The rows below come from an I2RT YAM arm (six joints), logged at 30 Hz.
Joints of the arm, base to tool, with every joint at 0 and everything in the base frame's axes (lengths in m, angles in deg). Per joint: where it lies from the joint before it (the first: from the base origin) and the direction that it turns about. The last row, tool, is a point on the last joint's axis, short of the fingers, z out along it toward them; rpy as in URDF.
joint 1: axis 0 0 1 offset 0.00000 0.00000 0.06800
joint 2: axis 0 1 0 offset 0.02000 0.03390 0.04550
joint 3: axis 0 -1 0 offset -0.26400 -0.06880 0.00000
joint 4: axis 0 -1 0 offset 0.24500 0.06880 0.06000
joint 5: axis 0 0 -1 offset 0.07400 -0.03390 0.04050
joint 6: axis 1 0 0 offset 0.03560 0.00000 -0.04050
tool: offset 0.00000 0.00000 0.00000 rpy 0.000 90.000 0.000
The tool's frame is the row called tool.
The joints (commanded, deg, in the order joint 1, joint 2, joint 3, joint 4, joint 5, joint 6), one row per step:
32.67 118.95 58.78 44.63 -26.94 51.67
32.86 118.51 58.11 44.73 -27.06 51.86
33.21 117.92 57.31 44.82 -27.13 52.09
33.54 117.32 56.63 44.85 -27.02 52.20
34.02 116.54 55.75 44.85 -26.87 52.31
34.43 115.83 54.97 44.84 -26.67 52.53
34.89 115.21 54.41 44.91 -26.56 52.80
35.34 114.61 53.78 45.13 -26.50 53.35
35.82 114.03 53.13 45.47 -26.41 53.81
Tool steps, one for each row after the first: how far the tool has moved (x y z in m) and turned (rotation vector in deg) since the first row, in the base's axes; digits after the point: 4 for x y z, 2 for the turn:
-0.0030 -0.0002 0.0001 0.05 0.29 0.26
-0.0072 0.0002 0.0005 0.11 0.59 0.62
-0.0108 0.0006 0.0014 0.10 0.71 0.82
-0.0157 0.0014 0.0026 0.06 0.87 1.13
-0.0200 0.0019 0.0037 0.07 1.09 1.29
-0.0238 0.0031 0.0053 0.24 1.20 1.58
-0.0278 0.0042 0.0067 0.59 1.50 1.84
-0.0319 0.0054 0.0081 0.93 1.66 2.13

